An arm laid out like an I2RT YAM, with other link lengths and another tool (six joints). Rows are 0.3 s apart.
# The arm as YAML. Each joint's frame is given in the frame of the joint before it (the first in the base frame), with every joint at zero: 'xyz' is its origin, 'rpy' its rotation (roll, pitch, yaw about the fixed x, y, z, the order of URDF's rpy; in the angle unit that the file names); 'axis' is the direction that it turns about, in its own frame. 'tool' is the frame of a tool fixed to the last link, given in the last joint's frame.
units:
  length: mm
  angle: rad
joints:
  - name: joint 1
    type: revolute
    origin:
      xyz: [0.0, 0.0, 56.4]
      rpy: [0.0, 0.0, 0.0]
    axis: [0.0, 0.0, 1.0]
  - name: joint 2
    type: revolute
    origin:
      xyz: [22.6, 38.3, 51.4]
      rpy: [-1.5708, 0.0, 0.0]
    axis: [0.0, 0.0, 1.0]
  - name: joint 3
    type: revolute
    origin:
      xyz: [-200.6, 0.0, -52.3]
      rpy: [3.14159, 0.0, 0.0]
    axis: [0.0, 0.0, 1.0]
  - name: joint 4
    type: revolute
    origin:
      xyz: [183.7, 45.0, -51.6]
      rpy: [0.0, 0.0, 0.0]
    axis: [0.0, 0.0, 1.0]
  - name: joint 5
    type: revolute
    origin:
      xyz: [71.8, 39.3, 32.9]
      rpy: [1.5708, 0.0, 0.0]
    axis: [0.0, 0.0, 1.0]
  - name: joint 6
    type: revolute
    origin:
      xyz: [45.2, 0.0, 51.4]
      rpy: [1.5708, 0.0, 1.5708]
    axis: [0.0, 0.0, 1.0]
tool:
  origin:
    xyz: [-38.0, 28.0, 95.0]
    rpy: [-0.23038, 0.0, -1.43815]
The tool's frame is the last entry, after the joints.
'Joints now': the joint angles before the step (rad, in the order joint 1, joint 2, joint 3, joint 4, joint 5, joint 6). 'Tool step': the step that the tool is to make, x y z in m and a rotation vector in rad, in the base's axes. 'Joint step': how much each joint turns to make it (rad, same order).
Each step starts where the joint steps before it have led.
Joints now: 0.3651, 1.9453, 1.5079, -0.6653, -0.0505, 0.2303
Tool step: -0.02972, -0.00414, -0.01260, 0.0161, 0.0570, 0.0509
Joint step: 0.0000, -0.0677, -0.1554, 0.0378, -0.0538, -0.0309
